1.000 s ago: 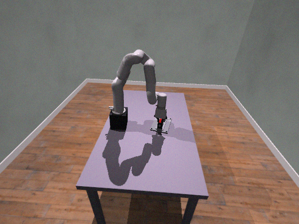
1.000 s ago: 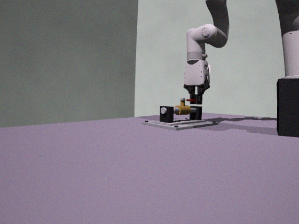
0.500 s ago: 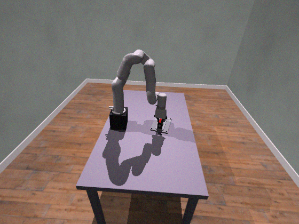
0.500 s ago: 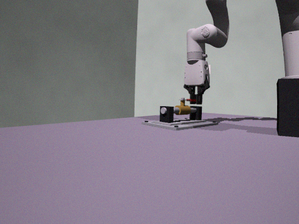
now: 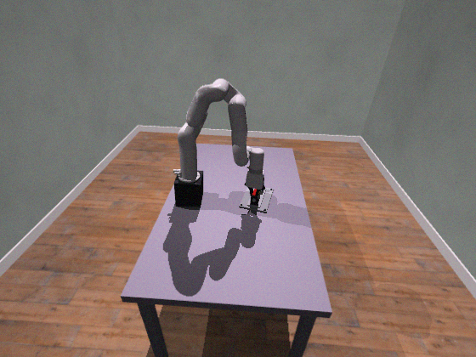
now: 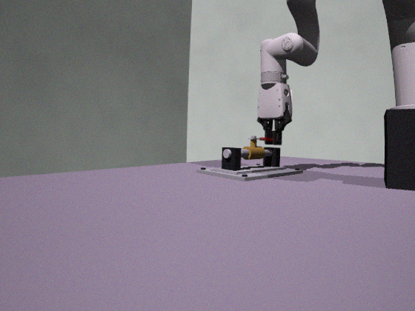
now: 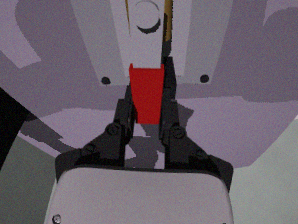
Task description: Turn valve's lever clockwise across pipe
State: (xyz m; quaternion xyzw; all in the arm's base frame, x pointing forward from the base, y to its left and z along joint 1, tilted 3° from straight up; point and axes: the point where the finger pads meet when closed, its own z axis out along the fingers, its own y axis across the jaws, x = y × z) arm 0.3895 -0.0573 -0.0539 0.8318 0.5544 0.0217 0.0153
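My hand is 2 cm short of the red lever and 4 cm to the right of it.
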